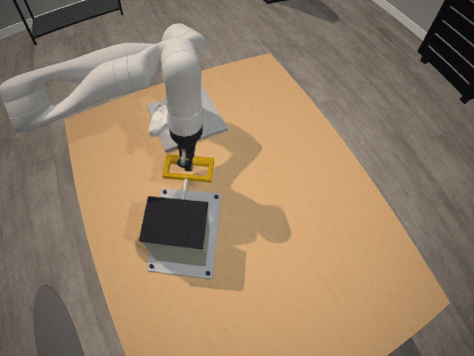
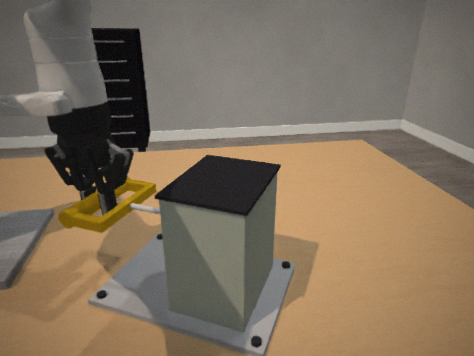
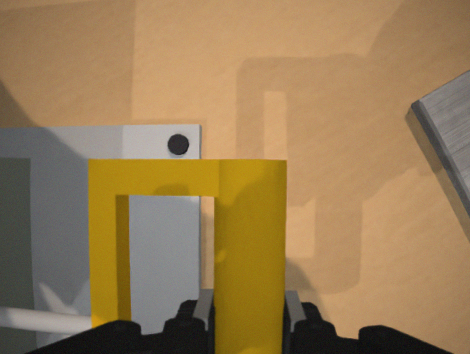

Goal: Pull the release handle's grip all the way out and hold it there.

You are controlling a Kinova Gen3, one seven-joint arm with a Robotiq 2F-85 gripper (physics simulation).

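Note:
The release handle's yellow rectangular grip (image 1: 210,170) (image 2: 82,220) (image 3: 250,240) stands out level from the box, above the table, with a gap between grip and box. A thin white rod (image 1: 185,189) (image 2: 145,208) (image 3: 45,320) runs from its inner bar into the pale green box with a black top (image 1: 175,222) (image 2: 205,260). The box stands upright on a grey base plate (image 1: 214,230) (image 2: 130,280) (image 3: 165,240). My gripper (image 1: 186,164) (image 2: 96,201) (image 3: 248,312) points down and is shut on the grip's thick outer bar, one finger on each side. The rod's inner end is hidden in the box.
A grey slab (image 1: 215,120) (image 2: 20,240) (image 3: 450,120) lies on the tan table top (image 1: 300,225) (image 2: 375,200) (image 3: 200,50) beyond the grip, below the arm. Black bolts stand at the base plate's corners. A black cabinet (image 1: 457,50) (image 2: 142,90) stands on the floor past the table.

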